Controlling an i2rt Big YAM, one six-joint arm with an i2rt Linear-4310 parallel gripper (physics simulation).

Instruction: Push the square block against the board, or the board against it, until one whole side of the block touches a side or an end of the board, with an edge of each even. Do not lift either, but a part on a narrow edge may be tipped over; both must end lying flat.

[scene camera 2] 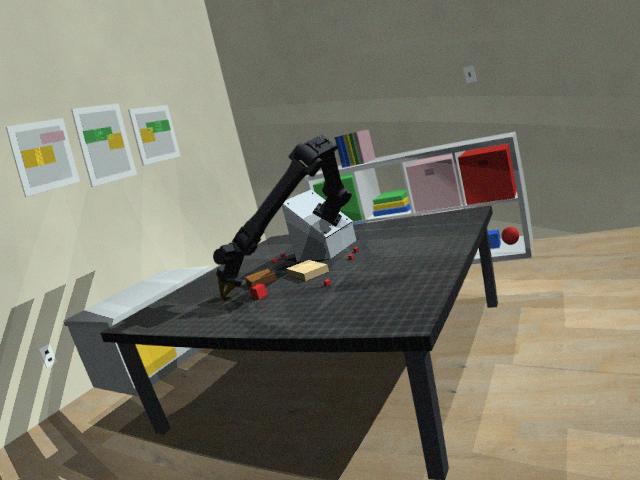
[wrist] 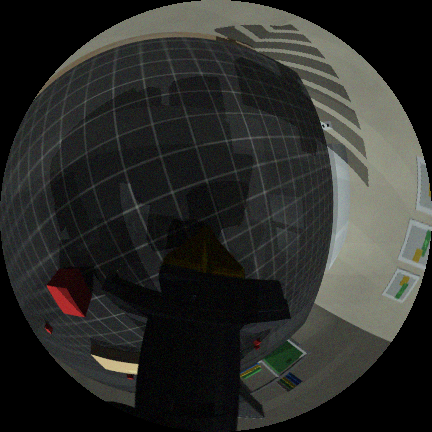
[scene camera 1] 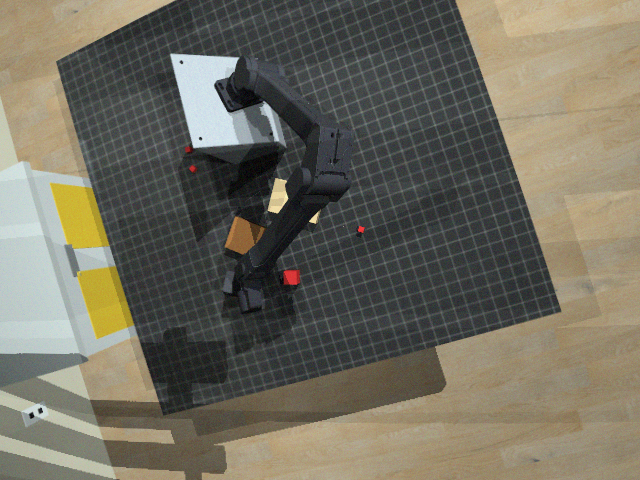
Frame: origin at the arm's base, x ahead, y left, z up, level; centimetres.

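Seen in the pictures: gripper, fingertip midpoint: (scene camera 2: 222,297) (wrist: 205,229); arm's base at its link origin: (scene camera 2: 326,215) (scene camera 1: 239,93).
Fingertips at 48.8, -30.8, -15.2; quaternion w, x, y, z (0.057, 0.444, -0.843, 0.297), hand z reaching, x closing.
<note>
Pixels of each thing's top centre, then the offset from my fingertips to it, as dx, dy, dz. Level surfaces: height alone.
- brown wooden piece at its top centre: (scene camera 1: 244,237) (scene camera 2: 259,275) -14.5, +10.2, +2.6
- pale wooden piece at its top centre: (wrist: 130,368) (scene camera 1: 295,200) (scene camera 2: 306,266) -17.5, +29.7, +2.6
- black gridded table at its surface level: dz -0.3
- red cube at its top centre: (wrist: 64,301) (scene camera 1: 290,277) (scene camera 2: 256,286) +2.7, +18.4, +3.7
A brown wooden piece (scene camera 1: 240,234) (scene camera 2: 260,277) and a pale wooden piece (scene camera 1: 279,196) (scene camera 2: 307,270) lie flat near the middle of the black gridded table (scene camera 1: 413,154) (scene camera 2: 403,289), with a small gap between them. The arm covers part of each in the overhead view, so I cannot tell which is the square one. The pale piece's edge also shows in the wrist view (wrist: 114,365). My gripper (scene camera 1: 247,296) (scene camera 2: 225,294) (wrist: 205,229) is shut and empty. It points down at the table, just past the brown piece's near end and apart from it.
A red cube (scene camera 1: 291,277) (scene camera 2: 257,291) (wrist: 70,292) sits beside the gripper. Tiny red cubes (scene camera 1: 360,229) (scene camera 1: 191,169) are scattered about. The arm's grey base box (scene camera 1: 207,103) (scene camera 2: 315,232) stands behind the pieces. A white cabinet (scene camera 1: 30,258) is by the table's left edge.
</note>
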